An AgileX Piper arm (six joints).
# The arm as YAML. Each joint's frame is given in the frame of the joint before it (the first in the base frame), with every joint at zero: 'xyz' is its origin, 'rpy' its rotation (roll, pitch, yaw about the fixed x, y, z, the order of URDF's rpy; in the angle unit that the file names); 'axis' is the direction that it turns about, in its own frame. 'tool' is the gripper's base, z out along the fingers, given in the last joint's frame.
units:
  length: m
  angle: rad
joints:
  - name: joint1
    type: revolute
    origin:
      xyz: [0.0, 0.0, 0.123]
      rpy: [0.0, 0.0, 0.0]
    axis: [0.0, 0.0, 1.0]
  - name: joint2
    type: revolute
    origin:
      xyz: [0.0, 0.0, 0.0]
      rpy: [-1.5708, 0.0, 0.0]
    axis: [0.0, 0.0, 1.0]
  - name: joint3
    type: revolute
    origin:
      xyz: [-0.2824, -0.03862, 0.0]
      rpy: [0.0, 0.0, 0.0]
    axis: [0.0, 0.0, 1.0]
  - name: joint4
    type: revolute
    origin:
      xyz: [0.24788, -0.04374, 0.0]
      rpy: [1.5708, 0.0, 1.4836]
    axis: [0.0, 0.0, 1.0]
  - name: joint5
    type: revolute
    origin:
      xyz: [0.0, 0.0, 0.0]
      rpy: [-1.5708, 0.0, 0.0]
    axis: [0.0, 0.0, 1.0]
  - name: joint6
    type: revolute
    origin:
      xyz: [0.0, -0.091, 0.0]
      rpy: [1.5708, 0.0, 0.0]
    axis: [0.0, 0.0, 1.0]
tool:
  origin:
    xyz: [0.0, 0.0, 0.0]
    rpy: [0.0, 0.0, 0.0]
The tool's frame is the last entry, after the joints.
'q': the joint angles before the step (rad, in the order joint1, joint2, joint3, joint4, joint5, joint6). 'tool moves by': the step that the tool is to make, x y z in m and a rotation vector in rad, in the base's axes. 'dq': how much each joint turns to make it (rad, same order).
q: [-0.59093, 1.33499, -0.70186, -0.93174, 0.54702, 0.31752]
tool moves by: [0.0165, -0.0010, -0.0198, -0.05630, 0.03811, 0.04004]
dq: [0.05021, 0.09283, 0.01600, -0.24398, -0.01219, 0.22554]
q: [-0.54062, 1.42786, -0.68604, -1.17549, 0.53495, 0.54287]
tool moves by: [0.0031, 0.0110, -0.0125, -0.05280, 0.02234, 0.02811]
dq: [0.06311, 0.02214, 0.05213, -0.17712, 0.03620, 0.18260]
